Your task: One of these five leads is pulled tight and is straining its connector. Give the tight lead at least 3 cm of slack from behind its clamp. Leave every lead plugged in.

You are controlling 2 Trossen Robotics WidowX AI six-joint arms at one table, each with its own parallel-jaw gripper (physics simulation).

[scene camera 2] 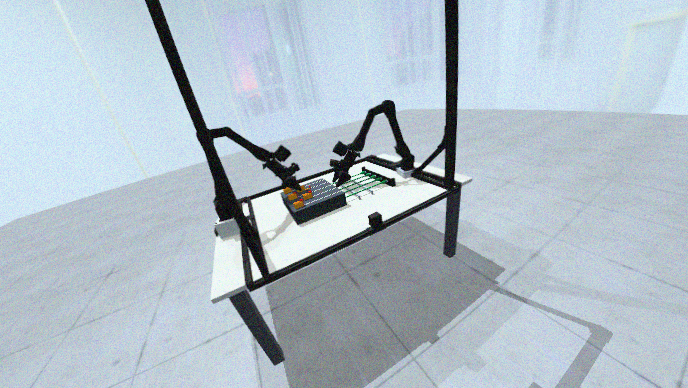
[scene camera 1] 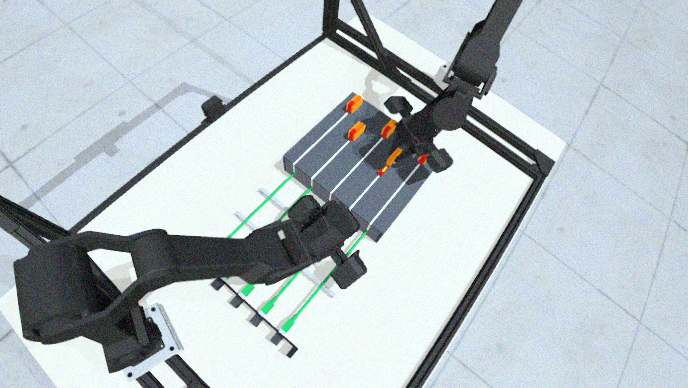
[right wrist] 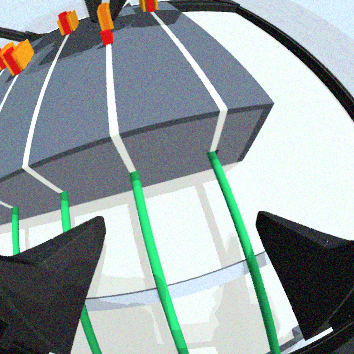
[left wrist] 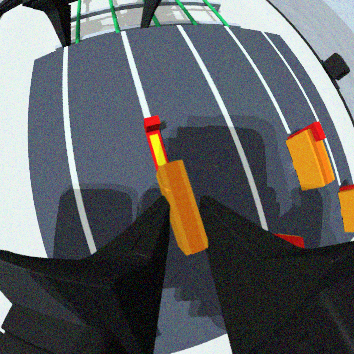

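Where they show: left gripper, fingertip midpoint: [scene camera 2: 301, 189] [scene camera 1: 391, 157] [right wrist: 102, 20] [left wrist: 184, 203]; right gripper, fingertip midpoint: [scene camera 2: 334, 184] [right wrist: 182, 222]; left arm's base, link origin: [scene camera 2: 227, 216]; right arm's base, link origin: [scene camera 2: 407, 168] [scene camera 1: 142, 341].
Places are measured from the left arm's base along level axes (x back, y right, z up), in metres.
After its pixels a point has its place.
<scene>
The grey block [scene camera 1: 320, 165] {x -0.493, y -0.039, z -0.010 m} [scene camera 2: 327, 207] [left wrist: 100, 100] {x -0.416, y -0.162, z -0.010 m} [right wrist: 175, 65] {x -0.442, y -0.184, z -0.010 m} carries several white lines, each meeting a green lead at the block's edge. At the far ends are orange and red clamps. One orange clamp [scene camera 1: 394, 157] {x -0.354, y -0.118, z 0.017 m} [left wrist: 186, 215] {x -0.344, y -0.112, z 0.018 m} [right wrist: 104, 17] {x -0.366, y -0.119, z 0.008 m} stands apart from its red end piece [left wrist: 152, 123] {x -0.392, y -0.126, z 0.003 m}, with a yellow strip between. My left gripper [scene camera 2: 298, 188] {x -0.350, y -0.110, z 0.001 m} [left wrist: 184, 203] {x -0.350, y -0.110, z 0.001 m} is shut on this clamp. My right gripper [right wrist: 182, 222] {x -0.527, y -0.188, z -0.049 m} is open and empty, above the leads beside the block. A green lead [right wrist: 160, 280] {x -0.559, y -0.177, z -0.050 m} passes between its fingers in view. Which lead is tight is hard to tell.
Green plugs [scene camera 1: 288, 325] {x -0.721, y -0.280, z -0.046 m} stand at a black socket rail [scene camera 1: 265, 325] {x -0.751, y -0.257, z -0.032 m}. Pale crossbars [scene camera 1: 320, 284] {x -0.628, y -0.249, z -0.049 m} lie under the leads. Other orange clamps [scene camera 1: 354, 104] {x -0.341, y 0.050, z 0.009 m} [scene camera 1: 356, 131] {x -0.383, y -0.017, z 0.010 m} stand on the block. A black frame [scene camera 1: 445, 310] borders the white table.
</scene>
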